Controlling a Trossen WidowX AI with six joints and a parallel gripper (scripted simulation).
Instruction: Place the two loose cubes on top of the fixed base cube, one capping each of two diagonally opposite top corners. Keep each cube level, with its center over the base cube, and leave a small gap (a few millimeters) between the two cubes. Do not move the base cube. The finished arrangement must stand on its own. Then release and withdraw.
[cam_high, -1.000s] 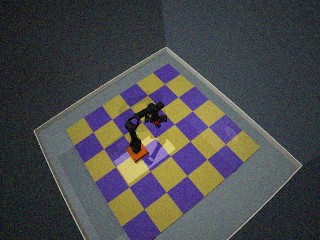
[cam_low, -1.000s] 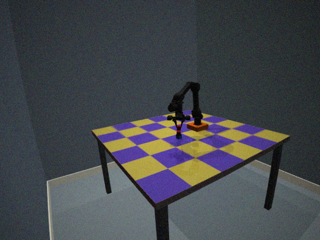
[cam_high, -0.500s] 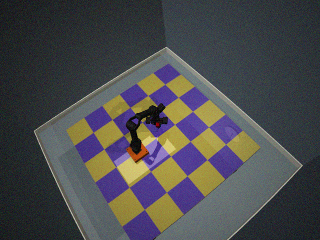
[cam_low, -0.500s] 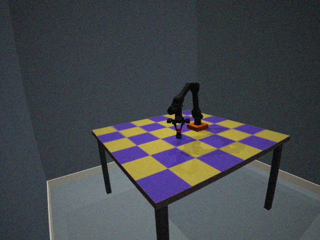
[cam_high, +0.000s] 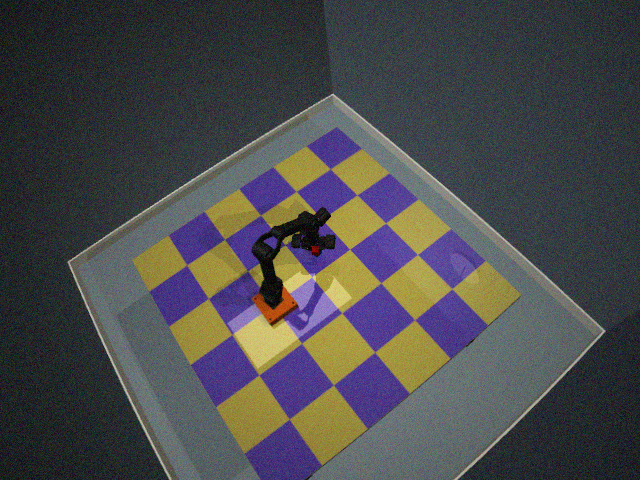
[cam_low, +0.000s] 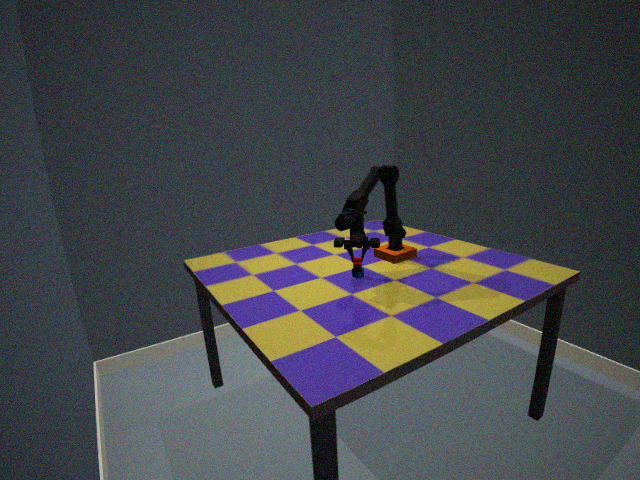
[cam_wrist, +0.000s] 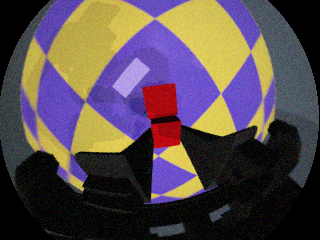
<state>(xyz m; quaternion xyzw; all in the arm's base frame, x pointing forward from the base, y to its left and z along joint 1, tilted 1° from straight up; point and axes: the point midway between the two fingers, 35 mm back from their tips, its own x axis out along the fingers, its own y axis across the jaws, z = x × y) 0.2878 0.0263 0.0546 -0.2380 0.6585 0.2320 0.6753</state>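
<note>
Now: the red cube 30 mm ahead of my gripper tip, 30 mm to the left of it and 10 mm below it. Round my gripper tip: blue cube: 10 mm ahead, 10 mm to the left, 40 mm below.
</note>
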